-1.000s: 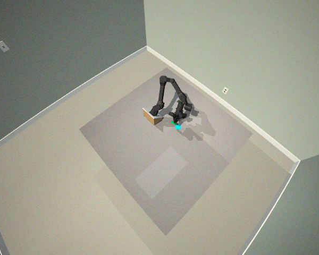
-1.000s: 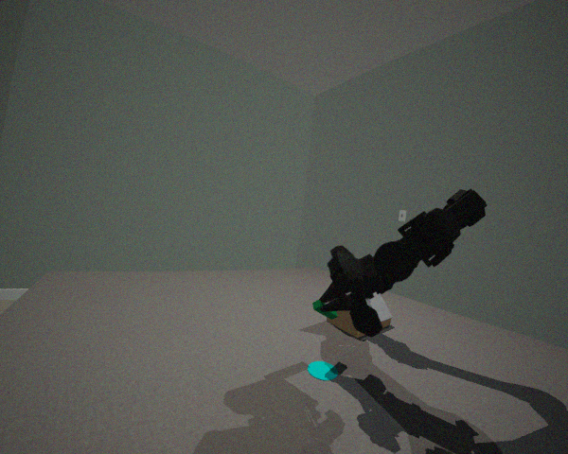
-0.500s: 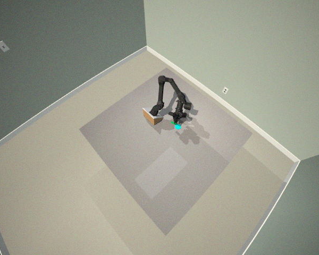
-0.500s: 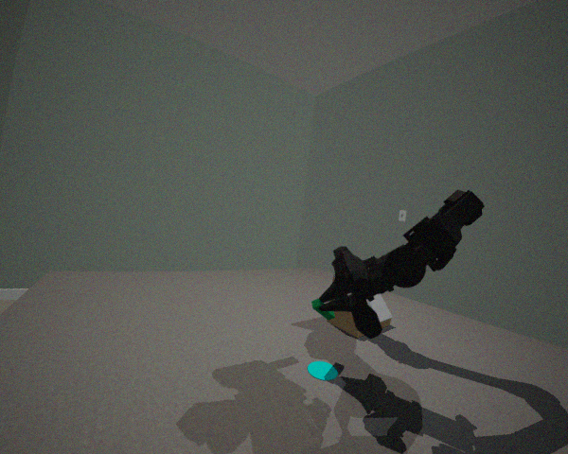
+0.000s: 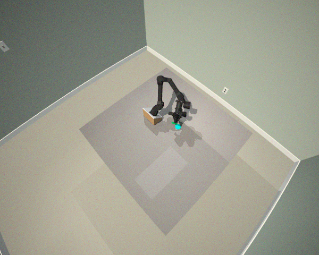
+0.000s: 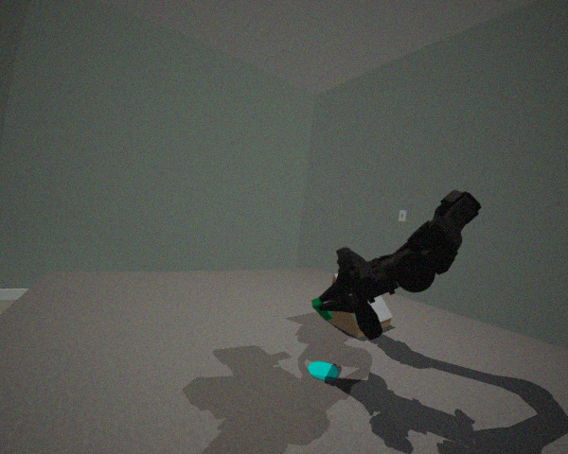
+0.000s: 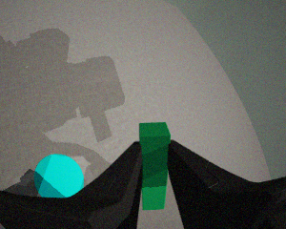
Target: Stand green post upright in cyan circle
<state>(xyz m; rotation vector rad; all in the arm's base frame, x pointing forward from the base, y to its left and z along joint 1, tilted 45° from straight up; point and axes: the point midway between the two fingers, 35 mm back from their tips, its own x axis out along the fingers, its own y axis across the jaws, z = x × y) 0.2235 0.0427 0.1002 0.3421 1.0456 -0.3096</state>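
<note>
Now: gripper tip 12 cm above the cyan circle, 4 cm to the right of it and 1 cm short of it. Round my gripper tip: green post 2 cm behind, 1 cm below.
</note>
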